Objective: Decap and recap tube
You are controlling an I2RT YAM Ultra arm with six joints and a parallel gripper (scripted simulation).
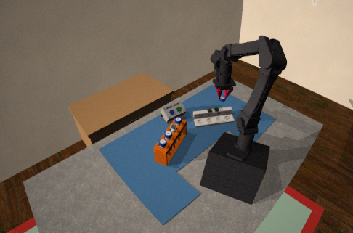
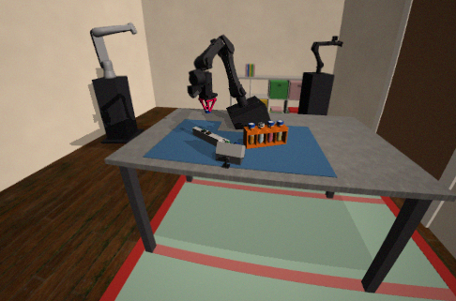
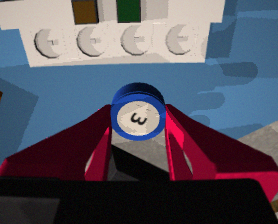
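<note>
My gripper is now 200 mm short of the green ready key, 100 mm to the right of it and 100 mm above it. From my hand the other things lie so: grey key desk (220 mm ahead, 120 mm to the left, 110 mm below); then blue cap (10 mm below); then blue cycle key (210 mm ahead, 140 mm to the left, 100 mm below).
</note>
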